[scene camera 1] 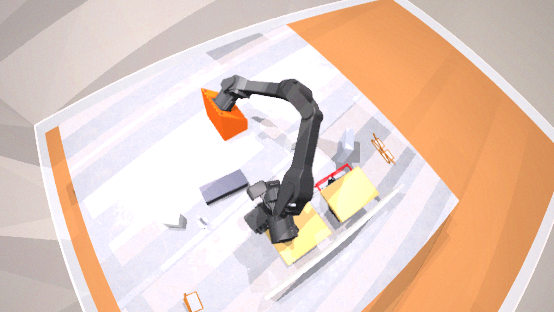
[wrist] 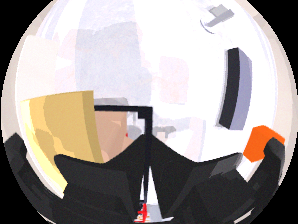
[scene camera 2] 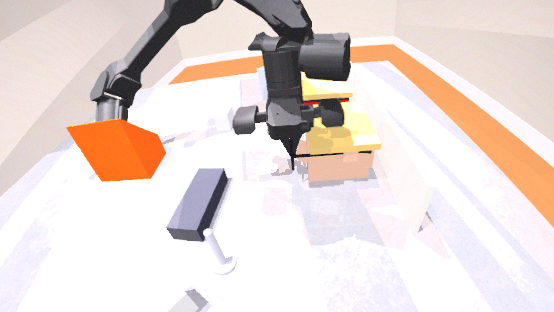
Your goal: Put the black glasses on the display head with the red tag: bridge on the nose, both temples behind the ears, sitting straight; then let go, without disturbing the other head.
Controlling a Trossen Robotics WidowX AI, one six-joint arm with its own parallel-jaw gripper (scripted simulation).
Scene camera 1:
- gripper: 270,217
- dark grey box: 213,191
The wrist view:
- gripper: 146,138
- dark grey box: 237,100
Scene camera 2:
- gripper: 292,154
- dark grey box: 194,214
